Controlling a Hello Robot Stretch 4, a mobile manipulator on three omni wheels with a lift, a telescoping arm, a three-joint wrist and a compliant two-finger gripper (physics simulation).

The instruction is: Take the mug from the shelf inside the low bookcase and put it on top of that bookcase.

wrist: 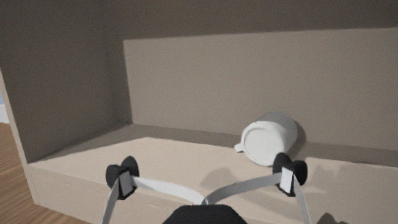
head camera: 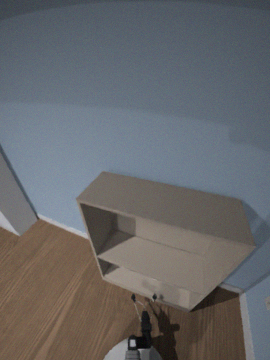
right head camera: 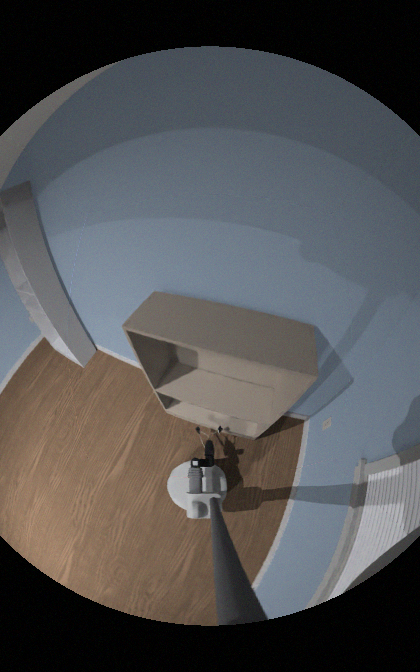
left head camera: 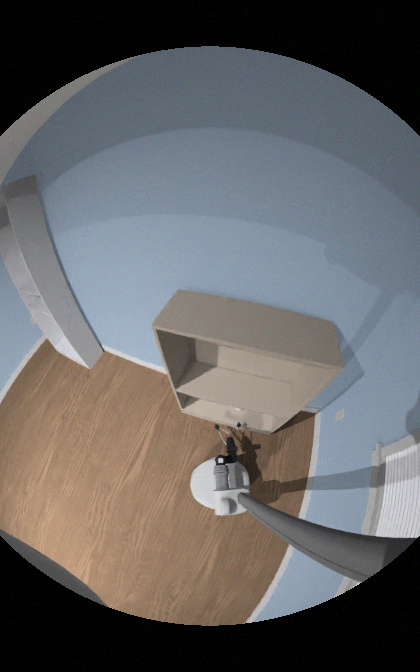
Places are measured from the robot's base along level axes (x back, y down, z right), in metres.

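Where they show: gripper, fingertip midpoint: (wrist: 205, 168) (head camera: 143, 294).
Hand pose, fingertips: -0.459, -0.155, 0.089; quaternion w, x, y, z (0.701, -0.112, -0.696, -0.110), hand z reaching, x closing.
Observation:
After its pixels a point has its place, as x, y, z.
The white mug (wrist: 267, 140) {-0.594, -0.124, 0.196} lies on its side in the low bookcase (head camera: 165, 202) {-0.603, -1.032, 0.161} (left head camera: 250, 327) (right head camera: 225, 327) (wrist: 55, 90) {-0.712, -0.203, -0.234}, one round end facing the wrist camera and its handle to the left. In the left head view a small pale spot, apparently the mug (left head camera: 238, 409), shows in the lower compartment. My gripper (head camera: 144, 297) {-0.459, -0.155, 0.089} (left head camera: 228, 426) (right head camera: 209, 429) (wrist: 205, 168) {-0.459, -0.155, 0.089} is open and empty at the bookcase's front edge. The mug is farther in, beyond the right fingertip in the wrist view and right of the gripper's middle. The middle shelf hides the mug in the head view.
The blue wall (head camera: 150, 130) {-0.836, -1.309, 0.092} stands behind the bookcase. A grey cabinet-like unit (left head camera: 55, 280) (right head camera: 50, 280) stands at the left. A white slatted panel (left head camera: 405, 490) (right head camera: 387, 495) is at the right. Wooden floor (head camera: 45, 290) {-0.524, 0.028, -0.803} lies left of the bookcase.

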